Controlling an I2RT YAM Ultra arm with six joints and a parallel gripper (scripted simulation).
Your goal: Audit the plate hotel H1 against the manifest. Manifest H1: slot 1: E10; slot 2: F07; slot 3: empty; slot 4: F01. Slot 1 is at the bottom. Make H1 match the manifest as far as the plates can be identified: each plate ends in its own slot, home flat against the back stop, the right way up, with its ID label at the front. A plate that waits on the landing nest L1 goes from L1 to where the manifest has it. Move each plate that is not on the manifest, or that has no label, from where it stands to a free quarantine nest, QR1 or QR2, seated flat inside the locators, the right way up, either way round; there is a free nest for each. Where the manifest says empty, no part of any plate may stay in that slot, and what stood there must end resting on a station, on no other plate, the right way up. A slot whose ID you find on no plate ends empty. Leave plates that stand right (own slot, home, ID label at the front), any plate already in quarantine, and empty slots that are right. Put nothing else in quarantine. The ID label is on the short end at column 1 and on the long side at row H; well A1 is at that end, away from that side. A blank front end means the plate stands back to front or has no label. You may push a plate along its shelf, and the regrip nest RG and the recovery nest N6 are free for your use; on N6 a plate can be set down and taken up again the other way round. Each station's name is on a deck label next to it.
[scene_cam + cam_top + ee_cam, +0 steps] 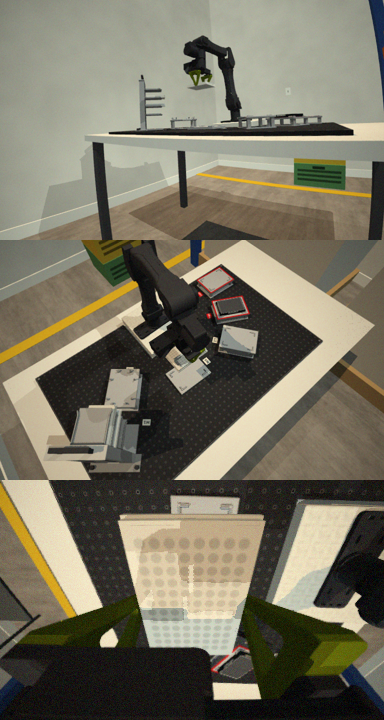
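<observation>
Right now the regrip nest is 12 cm behind my hand, 24 cm to the right of it and 18 cm below it. Also, from my hand: recovery nest N6: 1 cm behind, 1 cm to the left, 23 cm below; then A1 mark: 5 cm ahead, 9 cm to the left, 22 cm below; then white well plate: right at my hand.
</observation>
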